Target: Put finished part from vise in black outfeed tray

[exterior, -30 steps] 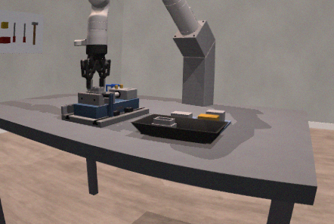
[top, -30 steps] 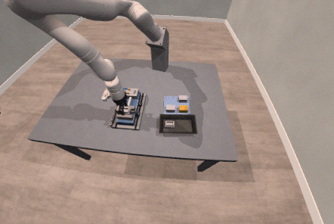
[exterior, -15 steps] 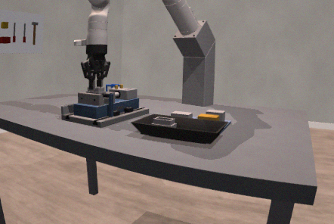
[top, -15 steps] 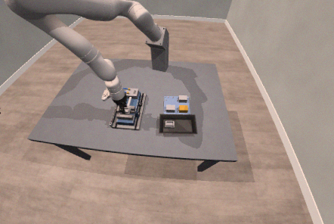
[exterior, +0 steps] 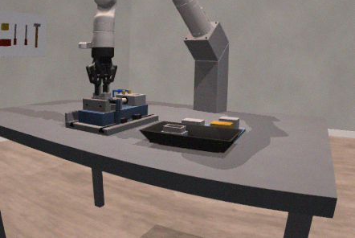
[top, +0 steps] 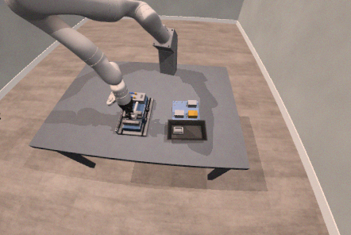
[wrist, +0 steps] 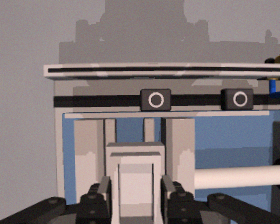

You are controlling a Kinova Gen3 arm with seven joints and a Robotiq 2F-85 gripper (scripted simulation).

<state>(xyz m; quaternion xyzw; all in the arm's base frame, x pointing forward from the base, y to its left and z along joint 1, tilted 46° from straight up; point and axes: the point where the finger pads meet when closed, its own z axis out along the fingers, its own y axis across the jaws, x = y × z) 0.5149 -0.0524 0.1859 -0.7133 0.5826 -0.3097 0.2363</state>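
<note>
My gripper is now 80 mm past the white screw rod, 10 mm to the left of it and 40 mm above it. The rest, counted from my hand: blue pallet (190 mm behind, 300 mm to the left, 120 mm below); then orange block (160 mm behind, 360 mm to the left, 100 mm below); then vise (70 mm behind, 10 mm to the right, 80 mm below).
</note>
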